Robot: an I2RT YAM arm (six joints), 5 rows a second.
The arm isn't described. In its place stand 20 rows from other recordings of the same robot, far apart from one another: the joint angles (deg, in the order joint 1, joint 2, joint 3, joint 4, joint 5, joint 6), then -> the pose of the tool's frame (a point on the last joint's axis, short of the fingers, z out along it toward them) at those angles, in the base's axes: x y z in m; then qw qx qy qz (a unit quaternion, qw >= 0).
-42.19 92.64 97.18 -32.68 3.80 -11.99 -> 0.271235 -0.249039 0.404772 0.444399 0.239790 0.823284 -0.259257
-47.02 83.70 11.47 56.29 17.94 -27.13 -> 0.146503 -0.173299 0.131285 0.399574 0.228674 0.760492 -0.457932
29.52 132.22 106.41 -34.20 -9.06 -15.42 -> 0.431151 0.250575 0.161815 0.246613 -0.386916 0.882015 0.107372
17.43 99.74 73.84 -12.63 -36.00 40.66 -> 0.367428 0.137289 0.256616 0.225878 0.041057 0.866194 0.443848
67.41 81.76 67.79 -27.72 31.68 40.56 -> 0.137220 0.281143 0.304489 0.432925 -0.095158 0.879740 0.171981
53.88 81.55 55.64 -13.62 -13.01 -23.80 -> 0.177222 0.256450 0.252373 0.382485 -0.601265 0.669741 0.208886
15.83 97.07 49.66 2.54 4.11 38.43 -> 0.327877 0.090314 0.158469 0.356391 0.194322 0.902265 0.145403
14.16 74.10 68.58 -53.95 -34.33 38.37 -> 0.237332 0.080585 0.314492 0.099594 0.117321 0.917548 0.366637
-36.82 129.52 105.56 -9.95 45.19 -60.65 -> 0.399922 -0.330947 0.217207 0.031402 0.008521 0.834575 -0.549932
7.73 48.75 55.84 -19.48 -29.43 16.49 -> 0.180185 0.042111 0.379238 0.551103 -0.101154 0.763679 0.320699
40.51 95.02 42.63 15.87 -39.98 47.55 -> 0.229609 0.226260 0.158750 0.091816 -0.101998 0.847113 0.513386
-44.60 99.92 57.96 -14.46 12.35 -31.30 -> 0.242400 -0.249732 0.163739 0.163132 0.141087 0.941813 -0.257818
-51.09 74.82 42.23 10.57 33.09 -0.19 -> 0.164427 -0.234648 0.247953 0.380963 0.485297 0.649267 -0.444754
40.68 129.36 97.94 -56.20 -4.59 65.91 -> 0.326003 0.283966 0.131711 0.019695 -0.217365 -0.975048 -0.040566
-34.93 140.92 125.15 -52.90 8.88 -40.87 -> 0.420495 -0.300372 0.169390 0.098861 -0.036458 0.979203 -0.173374
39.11 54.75 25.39 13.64 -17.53 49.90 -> 0.159667 0.143624 0.232020 0.340420 -0.017520 0.793013 0.504913
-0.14 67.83 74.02 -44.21 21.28 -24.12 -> 0.241877 -0.013511 0.378040 0.386190 -0.104376 0.880952 -0.252759
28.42 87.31 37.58 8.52 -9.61 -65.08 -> 0.255591 0.145071 0.157180 0.414682 -0.684716 0.596617 -0.057020
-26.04 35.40 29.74 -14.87 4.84 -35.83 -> 0.139787 -0.071642 0.263584 0.470457 -0.046090 0.820122 -0.322408
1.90 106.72 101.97 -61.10 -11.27 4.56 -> 0.389192 0.019872 0.306465 0.202440 0.002052 0.973364 0.107596
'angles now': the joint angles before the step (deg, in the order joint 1, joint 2, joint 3, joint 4, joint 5, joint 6). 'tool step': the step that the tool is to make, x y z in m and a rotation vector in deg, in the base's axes. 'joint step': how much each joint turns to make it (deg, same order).
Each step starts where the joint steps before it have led.
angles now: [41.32 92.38 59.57 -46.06 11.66 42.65]
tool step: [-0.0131 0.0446 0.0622 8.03 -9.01 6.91]
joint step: [7.86 -2.69 10.19 -0.99 0.98 0.68]
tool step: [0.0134 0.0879 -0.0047 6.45 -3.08 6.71]
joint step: [6.86 14.43 13.89 7.36 -1.25 0.80]
